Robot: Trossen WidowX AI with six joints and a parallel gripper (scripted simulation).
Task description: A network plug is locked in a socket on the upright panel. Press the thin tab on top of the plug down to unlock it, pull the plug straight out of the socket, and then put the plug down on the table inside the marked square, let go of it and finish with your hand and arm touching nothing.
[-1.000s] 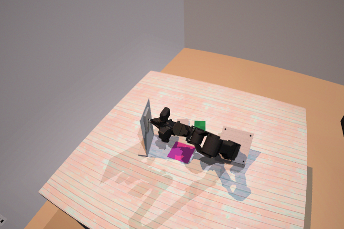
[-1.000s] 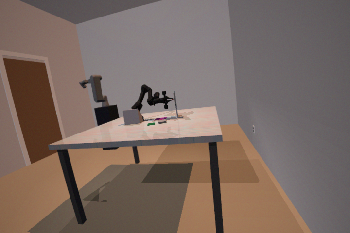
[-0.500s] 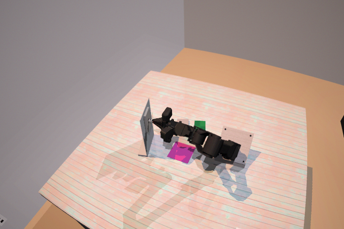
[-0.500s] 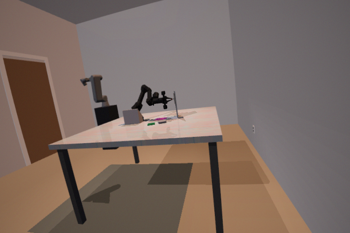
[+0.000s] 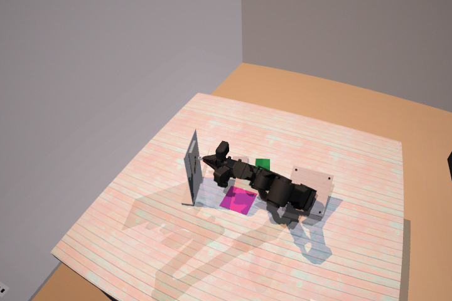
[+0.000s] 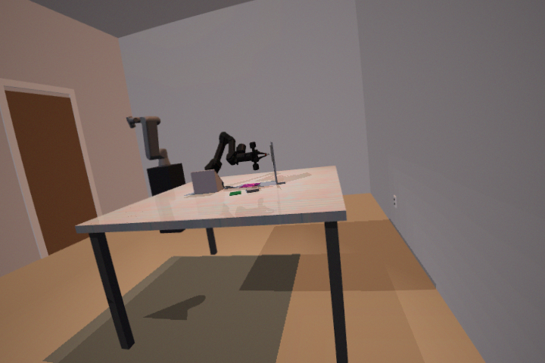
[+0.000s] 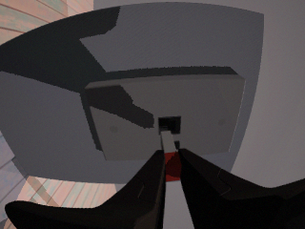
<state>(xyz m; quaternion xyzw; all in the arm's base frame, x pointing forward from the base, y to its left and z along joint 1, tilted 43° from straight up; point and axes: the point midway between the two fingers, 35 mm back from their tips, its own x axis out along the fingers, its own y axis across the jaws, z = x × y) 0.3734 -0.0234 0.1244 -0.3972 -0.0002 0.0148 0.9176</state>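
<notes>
The magenta marked square lies 190 mm below my gripper tip, 140 mm behind it and 10 mm to the right of it. The rest, counted from my gripper tip: red network plug right at my gripper tip; then grey upright panel 70 mm below, 50 mm ahead, 10 mm to the left; then green patch 240 mm to the right, 190 mm below, 160 mm behind.
</notes>
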